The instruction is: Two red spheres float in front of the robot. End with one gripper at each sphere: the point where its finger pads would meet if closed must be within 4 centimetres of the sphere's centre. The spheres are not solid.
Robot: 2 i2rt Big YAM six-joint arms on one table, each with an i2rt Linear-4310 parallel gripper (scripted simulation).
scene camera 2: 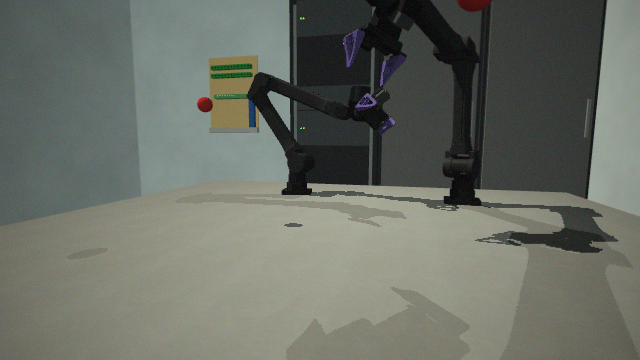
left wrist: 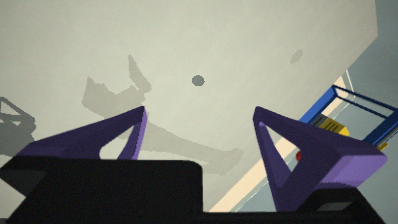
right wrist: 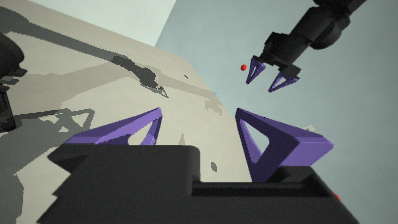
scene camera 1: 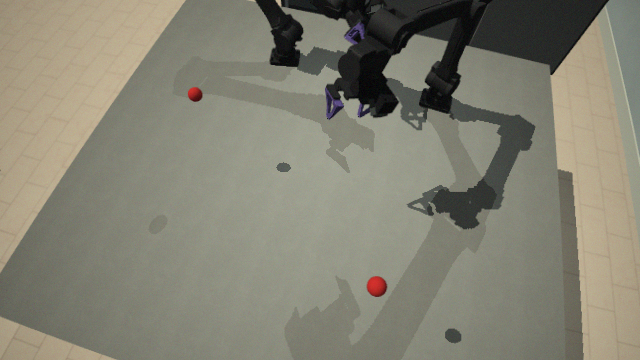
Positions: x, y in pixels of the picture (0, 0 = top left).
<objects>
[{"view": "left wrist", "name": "my left gripper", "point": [199, 112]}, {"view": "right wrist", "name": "my left gripper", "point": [258, 87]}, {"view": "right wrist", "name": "my right gripper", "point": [198, 111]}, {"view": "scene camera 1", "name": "my left gripper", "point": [343, 117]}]
</objects>
